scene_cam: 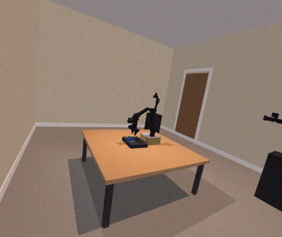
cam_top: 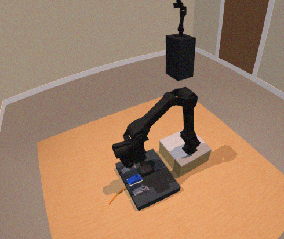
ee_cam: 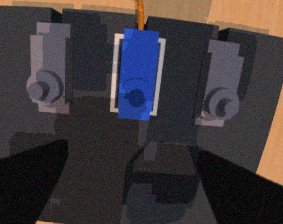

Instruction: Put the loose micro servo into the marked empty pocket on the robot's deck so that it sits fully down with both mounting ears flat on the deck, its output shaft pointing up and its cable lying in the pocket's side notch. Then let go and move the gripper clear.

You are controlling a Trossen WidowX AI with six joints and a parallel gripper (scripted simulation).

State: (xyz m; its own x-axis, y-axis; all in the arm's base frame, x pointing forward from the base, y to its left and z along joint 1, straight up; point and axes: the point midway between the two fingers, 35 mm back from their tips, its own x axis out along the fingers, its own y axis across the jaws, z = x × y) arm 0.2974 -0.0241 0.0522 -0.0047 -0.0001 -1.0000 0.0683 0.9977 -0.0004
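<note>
Right now my gripper tip is 10 cm above the dark deck, 7 cm past it and 1 cm to the right of it.
</note>
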